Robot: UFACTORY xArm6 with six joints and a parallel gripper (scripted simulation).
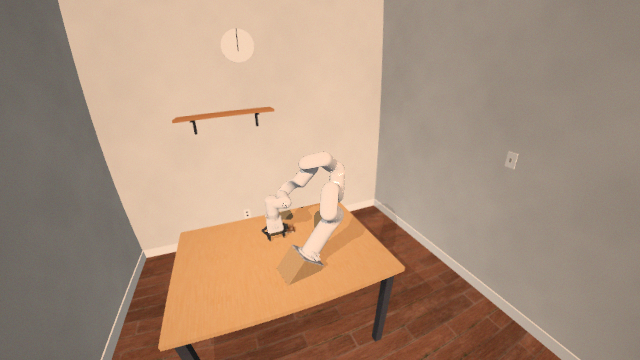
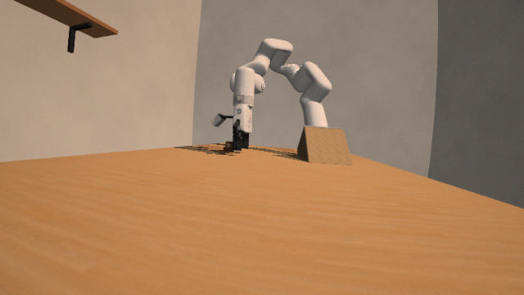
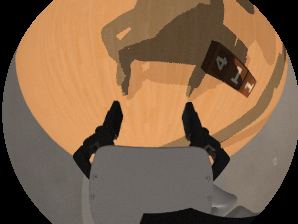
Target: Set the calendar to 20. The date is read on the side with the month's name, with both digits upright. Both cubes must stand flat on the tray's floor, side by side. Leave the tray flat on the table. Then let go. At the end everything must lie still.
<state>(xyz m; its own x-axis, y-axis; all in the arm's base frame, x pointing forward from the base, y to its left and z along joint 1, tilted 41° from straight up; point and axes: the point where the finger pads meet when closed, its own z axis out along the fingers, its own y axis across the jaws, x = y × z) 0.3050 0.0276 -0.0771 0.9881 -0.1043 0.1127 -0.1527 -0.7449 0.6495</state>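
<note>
Right now my hand is 110 mm to the left of the brown tray, 50 mm short of it and 20 mm above it.
</note>
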